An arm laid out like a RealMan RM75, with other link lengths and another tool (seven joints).
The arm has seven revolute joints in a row. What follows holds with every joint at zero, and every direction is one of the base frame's. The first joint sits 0.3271 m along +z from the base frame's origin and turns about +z. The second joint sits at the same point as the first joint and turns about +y. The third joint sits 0.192 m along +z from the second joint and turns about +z. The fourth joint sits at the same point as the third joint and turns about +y. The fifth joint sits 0.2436 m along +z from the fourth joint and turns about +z. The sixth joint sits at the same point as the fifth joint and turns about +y. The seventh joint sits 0.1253 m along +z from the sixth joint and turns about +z. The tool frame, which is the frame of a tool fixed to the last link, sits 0.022 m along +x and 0.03 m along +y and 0.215 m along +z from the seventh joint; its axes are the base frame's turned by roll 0, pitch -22 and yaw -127.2 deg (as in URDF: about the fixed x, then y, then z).
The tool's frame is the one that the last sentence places.
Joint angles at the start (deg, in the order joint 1, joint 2, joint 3, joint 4, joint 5, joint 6, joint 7):
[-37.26 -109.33 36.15 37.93 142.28 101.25 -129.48]
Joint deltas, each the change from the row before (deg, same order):
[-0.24 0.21 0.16 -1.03 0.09 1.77 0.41]
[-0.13 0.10 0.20 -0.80 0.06 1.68 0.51]
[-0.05 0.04 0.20 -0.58 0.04 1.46 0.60]
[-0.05 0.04 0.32 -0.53 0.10 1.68 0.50]
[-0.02 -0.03 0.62 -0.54 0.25 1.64 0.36]
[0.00 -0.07 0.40 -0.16 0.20 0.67 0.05]
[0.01 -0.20 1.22 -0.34 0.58 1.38 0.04]
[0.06 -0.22 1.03 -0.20 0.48 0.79 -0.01]
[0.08 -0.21 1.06 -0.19 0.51 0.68 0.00]
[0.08 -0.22 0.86 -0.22 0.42 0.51 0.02]
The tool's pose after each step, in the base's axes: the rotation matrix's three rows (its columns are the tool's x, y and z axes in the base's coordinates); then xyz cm. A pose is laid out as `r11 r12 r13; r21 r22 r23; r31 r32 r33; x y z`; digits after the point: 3 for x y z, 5 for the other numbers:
-0.86408 -0.29046 0.41109; -0.27035 0.95672 0.10772; -0.42458 -0.01806 -0.90521; -21.258 32.446 -2.593
-0.85787 -0.28437 0.42801; -0.28073 0.95700 0.07316; -0.43041 -0.05739 -0.90081; -20.735 31.244 -2.732
-0.85323 -0.27581 0.44263; -0.28710 0.95694 0.04286; -0.43539 -0.09051 -0.89568; -20.292 30.193 -2.806
-0.84850 -0.26747 0.45663; -0.29638 0.95503 0.00868; -0.43842 -0.12797 -0.88961; -19.837 29.004 -2.829
-0.84515 -0.26124 0.46633; -0.30997 0.95029 -0.02942; -0.43547 -0.16941 -0.88412; -19.508 27.663 -2.910
-0.84482 -0.25980 0.46774; -0.31737 0.94713 -0.04715; -0.43076 -0.18828 -0.88261; -19.433 27.043 -2.975
-0.84670 -0.25789 0.46540; -0.33525 0.93780 -0.09026; -0.41317 -0.23245 -0.88049; -19.421 25.558 -3.168
-0.84940 -0.25813 0.46031; -0.34800 0.92967 -0.12083; -0.39675 -0.26282 -0.87949; -19.530 24.495 -3.351
-0.85277 -0.25916 0.45345; -0.35974 0.92088 -0.15023; -0.37864 -0.29123 -0.87853; -19.710 23.469 -3.515
-0.85486 -0.26057 0.44868; -0.36965 0.91268 -0.17426; -0.36410 -0.31483 -0.87654; -19.846 22.607 -3.667

